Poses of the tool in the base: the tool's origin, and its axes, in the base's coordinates. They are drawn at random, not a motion.
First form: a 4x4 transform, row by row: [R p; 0 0 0 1], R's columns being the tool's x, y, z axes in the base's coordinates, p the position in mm. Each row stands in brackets.
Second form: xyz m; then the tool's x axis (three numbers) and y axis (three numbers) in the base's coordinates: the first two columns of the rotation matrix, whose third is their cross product. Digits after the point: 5 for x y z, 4 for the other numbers. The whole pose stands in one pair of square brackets.
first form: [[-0.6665 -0.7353 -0.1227 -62.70], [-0.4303 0.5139 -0.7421 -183.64], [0.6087 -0.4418 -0.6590 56.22], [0 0 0 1]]
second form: [-0.06270 -0.18364 0.05622 -0.6665 -0.4303 0.6087 -0.7353 0.5139 -0.4418]
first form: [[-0.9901 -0.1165 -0.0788 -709.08], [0.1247 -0.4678 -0.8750 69.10], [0.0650 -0.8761 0.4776 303.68], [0 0 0 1]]
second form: [-0.70908 0.06910 0.30368 -0.9901 0.1247 0.0650 -0.1165 -0.4678 -0.8761]
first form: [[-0.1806 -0.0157 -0.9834 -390.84], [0.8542 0.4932 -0.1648 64.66], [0.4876 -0.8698 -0.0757 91.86], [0 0 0 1]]
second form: [-0.39084 0.06466 0.09186 -0.1806 0.8542 0.4876 -0.0157 0.4932 -0.8698]
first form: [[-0.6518 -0.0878 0.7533 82.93], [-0.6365 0.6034 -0.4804 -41.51], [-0.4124 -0.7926 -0.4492 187.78], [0 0 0 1]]
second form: [0.08293 -0.04151 0.18778 -0.6518 -0.6365 -0.4124 -0.0878 0.6034 -0.7926]
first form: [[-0.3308 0.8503 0.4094 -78.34], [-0.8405 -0.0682 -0.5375 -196.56], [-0.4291 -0.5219 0.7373 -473.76], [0 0 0 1]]
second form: [-0.07834 -0.19656 -0.47376 -0.3308 -0.8405 -0.4291 0.8503 -0.0682 -0.5219]
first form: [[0.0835 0.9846 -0.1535 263.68], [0.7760 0.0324 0.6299 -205.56], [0.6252 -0.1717 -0.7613 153.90], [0 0 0 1]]
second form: [0.26368 -0.20556 0.15390 0.0835 0.7760 0.6252 0.9846 0.0324 -0.1717]
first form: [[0.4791 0.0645 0.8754 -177.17], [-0.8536 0.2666 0.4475 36.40], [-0.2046 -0.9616 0.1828 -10.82], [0 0 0 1]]
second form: [-0.17717 0.03640 -0.01082 0.4791 -0.8536 -0.2046 0.0645 0.2666 -0.9616]
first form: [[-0.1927 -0.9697 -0.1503 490.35], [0.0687 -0.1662 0.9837 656.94], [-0.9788 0.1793 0.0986 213.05], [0 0 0 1]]
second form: [0.49035 0.65694 0.21305 -0.1927 0.0687 -0.9788 -0.9697 -0.1662 0.1793]
